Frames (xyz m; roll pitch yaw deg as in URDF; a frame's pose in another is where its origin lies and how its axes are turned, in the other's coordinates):
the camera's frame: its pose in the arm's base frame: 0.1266 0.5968 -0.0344 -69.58 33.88 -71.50
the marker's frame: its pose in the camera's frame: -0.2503 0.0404 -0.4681 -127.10 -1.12 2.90
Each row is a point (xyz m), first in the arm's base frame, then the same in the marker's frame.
Working: the arm's base frame: its pose in the marker's frame: 0.6496 0.0699 -0.5528 150.68 26.69 -71.06

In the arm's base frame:
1: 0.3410 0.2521 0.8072
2: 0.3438 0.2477 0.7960
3: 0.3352 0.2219 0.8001
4: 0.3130 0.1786 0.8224
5: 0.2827 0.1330 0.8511
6: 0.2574 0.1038 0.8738
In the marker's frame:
1: 0.0820 -0.1714 -1.2244
2: 0.0928 -0.1740 -1.2188
3: 0.1073 -0.1532 -1.2295
4: 0.1203 -0.1085 -1.2558
5: 0.1289 -0.0544 -1.2845
6: 0.1302 -0.0139 -1.3036

